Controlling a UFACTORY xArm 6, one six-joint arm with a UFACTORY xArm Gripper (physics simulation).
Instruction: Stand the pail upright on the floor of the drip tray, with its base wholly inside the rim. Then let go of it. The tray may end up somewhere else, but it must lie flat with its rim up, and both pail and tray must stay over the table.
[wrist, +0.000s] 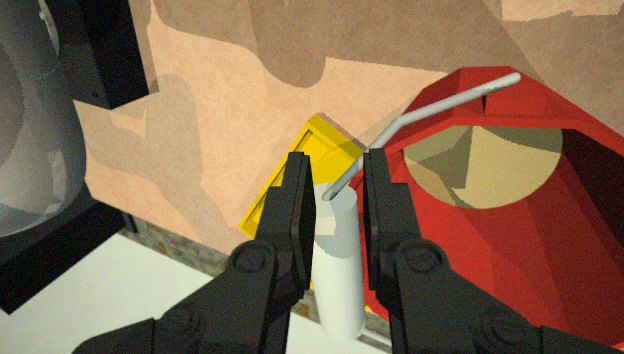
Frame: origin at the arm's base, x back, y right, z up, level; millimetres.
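Seen in the pictures: gripper, between the fingertips: (337, 180).
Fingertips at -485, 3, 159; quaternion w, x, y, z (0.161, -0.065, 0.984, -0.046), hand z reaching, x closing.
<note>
A point is followed by its place in that frame, as x, y, z.
The red pail (520, 255) {-616, 127, 22} is at the right in the wrist view, its mouth toward the camera and its pale round bottom showing inside. Its bail is grey wire (440, 104) {-514, -17, 110} with a thick white grip (339, 295) {-490, 91, 146}. The yellow drip tray (327, 145) {-407, 118, -65} shows its raised rim up, partly hidden by the pail, grip and fingers. Whether the pail's base touches the tray is hidden. My gripper (337, 180) {-485, 3, 159} is drawn nearly together, with a narrow gap and nothing held. The fingers overlap the white grip in view, with the left finger covering part of its upper left side.
A large glossy grey rounded object (35, 150) stands at the left, beside black blocks (107, 55) {-117, 38, -19} (60, 260). The tan patterned table top (225, 90) {-259, 76, -69} carries broad shadows. Its mottled grey edge (185, 252) runs below the tray, with a pale surface (125, 285) beyond.
</note>
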